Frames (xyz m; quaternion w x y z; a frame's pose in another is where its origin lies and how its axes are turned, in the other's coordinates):
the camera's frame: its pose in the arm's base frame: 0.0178 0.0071 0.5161 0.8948 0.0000 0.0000 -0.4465
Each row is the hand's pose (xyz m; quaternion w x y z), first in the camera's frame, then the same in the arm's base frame.
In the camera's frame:
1: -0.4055 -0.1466 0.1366 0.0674 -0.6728 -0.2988 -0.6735
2: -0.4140 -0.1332 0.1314 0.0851 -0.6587 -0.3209 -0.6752
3: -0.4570 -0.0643 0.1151 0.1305 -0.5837 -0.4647 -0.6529
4: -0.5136 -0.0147 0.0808 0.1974 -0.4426 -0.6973 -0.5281
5: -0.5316 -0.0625 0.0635 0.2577 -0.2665 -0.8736 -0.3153
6: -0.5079 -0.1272 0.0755 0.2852 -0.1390 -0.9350 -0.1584
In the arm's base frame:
1: -0.3432 0.2430 0.6527 0.2404 0.7354 -0.0330 0.6327
2: -0.3376 0.2578 0.6475 0.2253 0.7327 -0.0070 0.6422
3: -0.3084 0.3336 0.6312 0.1747 0.7298 0.1552 0.6425
4: -0.3028 0.4086 0.5969 0.0592 0.7074 0.4263 0.5607
5: -0.3518 0.3943 0.5796 0.0898 -0.6285 -0.6627 -0.3972
6: -0.3892 0.3364 0.5916 0.1845 -0.5419 -0.7746 -0.2691

